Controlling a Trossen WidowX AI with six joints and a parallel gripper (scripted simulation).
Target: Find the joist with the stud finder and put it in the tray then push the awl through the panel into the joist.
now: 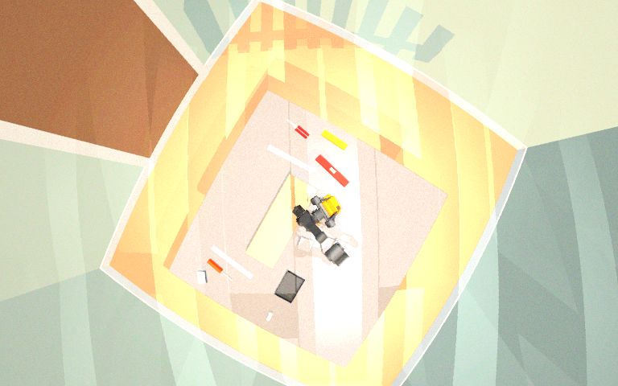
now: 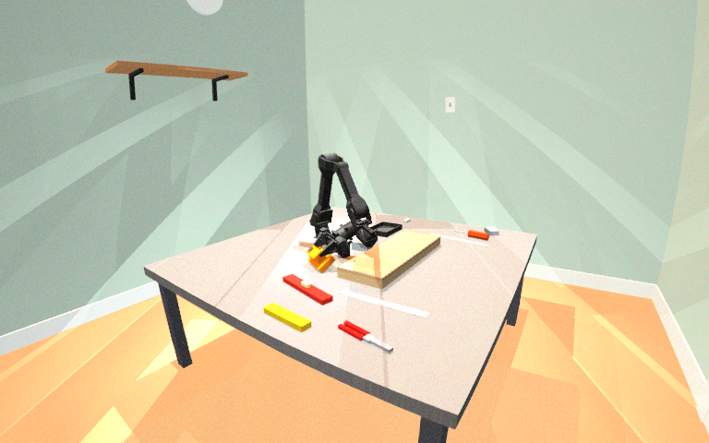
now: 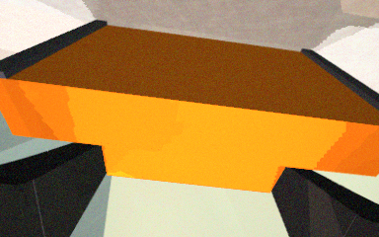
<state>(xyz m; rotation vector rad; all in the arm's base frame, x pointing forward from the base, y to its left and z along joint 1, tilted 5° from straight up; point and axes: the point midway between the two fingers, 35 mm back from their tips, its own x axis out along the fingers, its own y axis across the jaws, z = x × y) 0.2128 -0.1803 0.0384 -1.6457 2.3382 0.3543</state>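
The stud finder is 1 cm to the left of my gripper tip, 1 cm below it and 1 cm behind it. The rest, counted from my gripper tip: grey block 28 cm to the left, 4 cm below, 2 cm behind; then awl 14 cm to the left, 6 cm below, 1 cm behind; then red level 15 cm to the right, 12 cm ahead, 5 cm below.
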